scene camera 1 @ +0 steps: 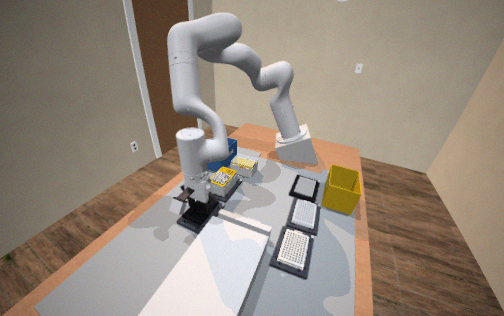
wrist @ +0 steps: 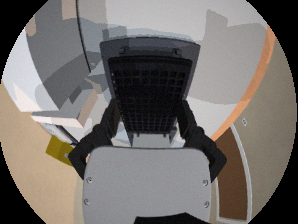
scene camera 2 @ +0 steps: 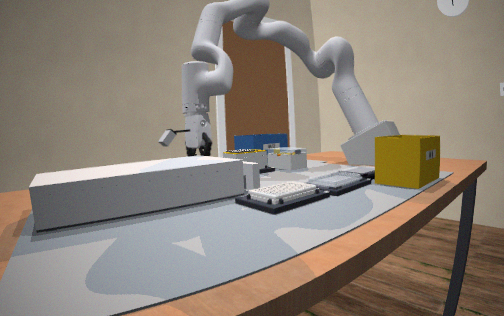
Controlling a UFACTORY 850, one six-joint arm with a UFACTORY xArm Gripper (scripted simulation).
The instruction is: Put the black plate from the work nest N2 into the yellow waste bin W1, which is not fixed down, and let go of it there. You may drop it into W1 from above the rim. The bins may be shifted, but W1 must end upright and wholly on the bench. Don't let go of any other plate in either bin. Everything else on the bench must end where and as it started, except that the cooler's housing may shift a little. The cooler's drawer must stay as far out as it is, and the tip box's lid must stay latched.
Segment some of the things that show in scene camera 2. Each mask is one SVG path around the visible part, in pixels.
My gripper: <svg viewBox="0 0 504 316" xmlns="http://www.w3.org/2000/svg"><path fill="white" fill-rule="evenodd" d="M208 113L184 115L186 117L185 130L173 131L172 129L167 129L158 142L162 146L169 146L178 132L185 132L187 157L197 156L195 154L196 149L199 149L201 156L210 157L212 135Z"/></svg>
A long white cooler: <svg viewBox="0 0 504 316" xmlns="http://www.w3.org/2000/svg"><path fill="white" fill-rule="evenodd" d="M259 163L198 155L36 174L29 186L36 232L55 231L57 229L145 215L244 195L244 190L249 191L260 188Z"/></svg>
